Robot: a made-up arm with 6 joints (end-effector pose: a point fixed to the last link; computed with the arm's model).
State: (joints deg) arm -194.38 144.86 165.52 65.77 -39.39 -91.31
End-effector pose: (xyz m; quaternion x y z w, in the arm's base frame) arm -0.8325 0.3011 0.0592 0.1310 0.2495 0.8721 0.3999
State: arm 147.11 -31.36 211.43 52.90 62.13 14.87
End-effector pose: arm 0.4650 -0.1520 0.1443 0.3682 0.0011 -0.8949 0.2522
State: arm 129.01 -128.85 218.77 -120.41 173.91 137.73
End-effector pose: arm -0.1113 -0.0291 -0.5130 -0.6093 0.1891 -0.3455 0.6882
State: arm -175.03 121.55 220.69 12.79 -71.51 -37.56
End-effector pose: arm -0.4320 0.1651 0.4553 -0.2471 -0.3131 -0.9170 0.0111
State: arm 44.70 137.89 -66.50 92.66 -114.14 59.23
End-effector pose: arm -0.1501 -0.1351 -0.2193 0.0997 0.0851 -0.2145 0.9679
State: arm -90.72 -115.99 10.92 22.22 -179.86 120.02
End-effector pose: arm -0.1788 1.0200 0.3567 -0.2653 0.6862 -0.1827 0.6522
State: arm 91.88 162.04 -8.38 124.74 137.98 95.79
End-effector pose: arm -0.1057 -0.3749 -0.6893 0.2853 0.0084 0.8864 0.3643
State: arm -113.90 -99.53 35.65 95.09 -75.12 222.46
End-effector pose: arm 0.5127 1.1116 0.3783 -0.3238 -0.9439 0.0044 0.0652
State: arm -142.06 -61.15 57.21 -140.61 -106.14 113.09
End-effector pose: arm 0.6882 0.3336 1.1182 -0.8610 0.2075 0.2530 0.3894
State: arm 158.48 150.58 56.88 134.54 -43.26 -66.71
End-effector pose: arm -0.4529 0.0225 -0.9858 0.6228 0.5118 -0.5914 0.0206
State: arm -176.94 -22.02 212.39 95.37 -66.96 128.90
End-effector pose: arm 0.4334 0.0038 0.1942 -0.0437 0.2106 0.6335 0.7432
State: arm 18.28 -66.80 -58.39 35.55 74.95 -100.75
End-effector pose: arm 0.0374 -0.1650 0.6693 0.4238 -0.2102 0.6903 0.5475
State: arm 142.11 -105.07 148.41 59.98 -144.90 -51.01
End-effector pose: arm 0.5640 -0.3077 -0.6031 -0.7424 -0.4258 -0.3858 0.3445
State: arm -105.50 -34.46 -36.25 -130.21 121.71 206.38
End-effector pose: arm 0.0662 -0.2613 0.5660 0.5020 0.7625 -0.3989 0.0866
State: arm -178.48 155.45 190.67 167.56 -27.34 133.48
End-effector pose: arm -0.7391 -0.2218 -0.0046 -0.4655 -0.4410 -0.7350 0.2204
